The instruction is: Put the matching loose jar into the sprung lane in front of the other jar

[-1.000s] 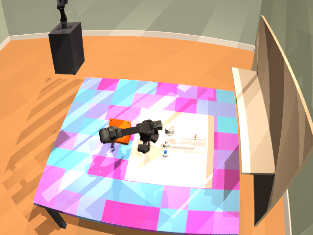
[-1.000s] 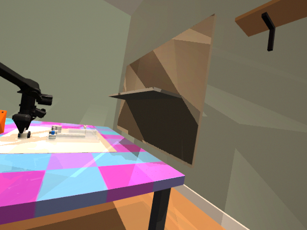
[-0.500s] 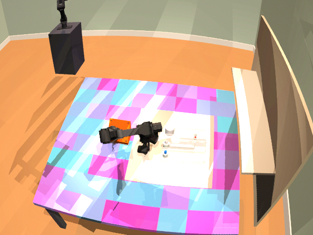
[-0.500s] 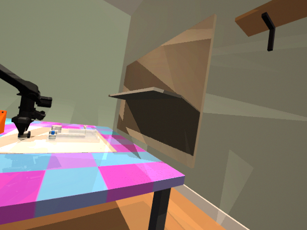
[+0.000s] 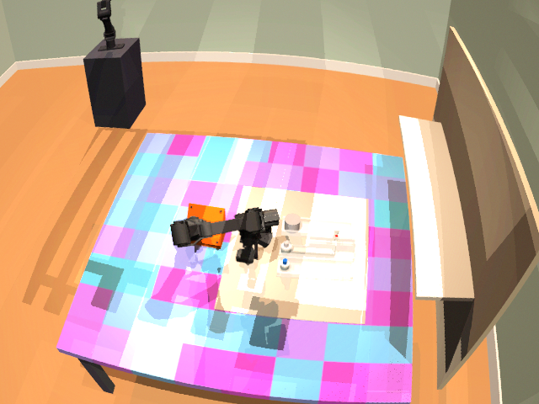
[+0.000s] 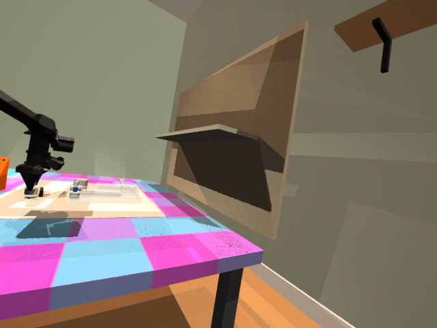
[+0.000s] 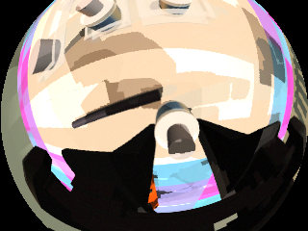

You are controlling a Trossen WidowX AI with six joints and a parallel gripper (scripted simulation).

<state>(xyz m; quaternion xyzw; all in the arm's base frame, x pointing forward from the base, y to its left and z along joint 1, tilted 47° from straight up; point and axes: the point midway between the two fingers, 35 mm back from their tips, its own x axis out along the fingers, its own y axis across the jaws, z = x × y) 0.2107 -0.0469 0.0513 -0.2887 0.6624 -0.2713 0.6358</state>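
Right now the thin dark rod is 80 mm to the left of my gripper tip, 20 mm below it and 10 mm ahead of it. Round my gripper tip: clear sprung lane (270 mm ahead, 100 mm to the left, 10 mm below); red mark (310 mm ahead, 120 mm to the left, 40 mm above); pusher plate (230 mm ahead, 100 mm to the left, 20 mm above).
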